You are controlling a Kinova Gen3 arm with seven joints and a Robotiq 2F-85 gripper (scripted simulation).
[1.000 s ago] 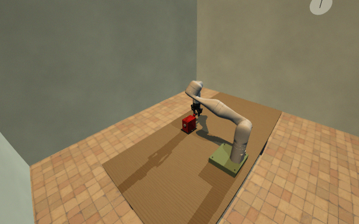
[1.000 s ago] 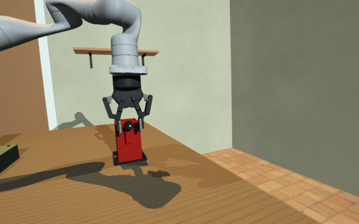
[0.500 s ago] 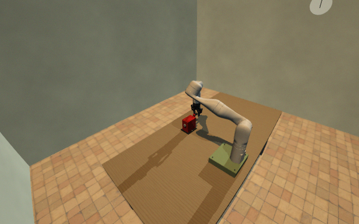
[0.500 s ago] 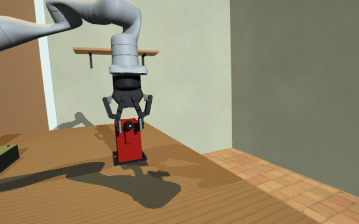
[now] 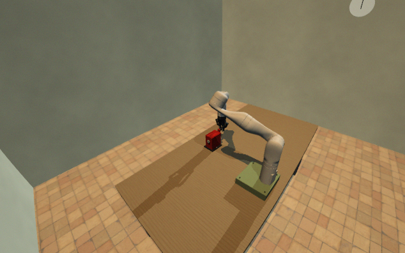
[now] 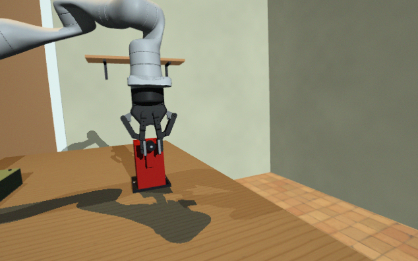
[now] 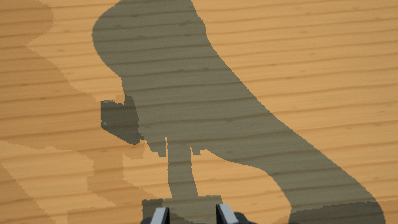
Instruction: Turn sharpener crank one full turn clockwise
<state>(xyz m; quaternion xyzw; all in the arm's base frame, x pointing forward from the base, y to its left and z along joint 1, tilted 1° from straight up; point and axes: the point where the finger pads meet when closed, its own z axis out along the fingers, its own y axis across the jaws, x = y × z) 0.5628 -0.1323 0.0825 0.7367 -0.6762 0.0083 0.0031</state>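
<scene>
The black crank knob is 1 cm to the left of my hand.
</scene>
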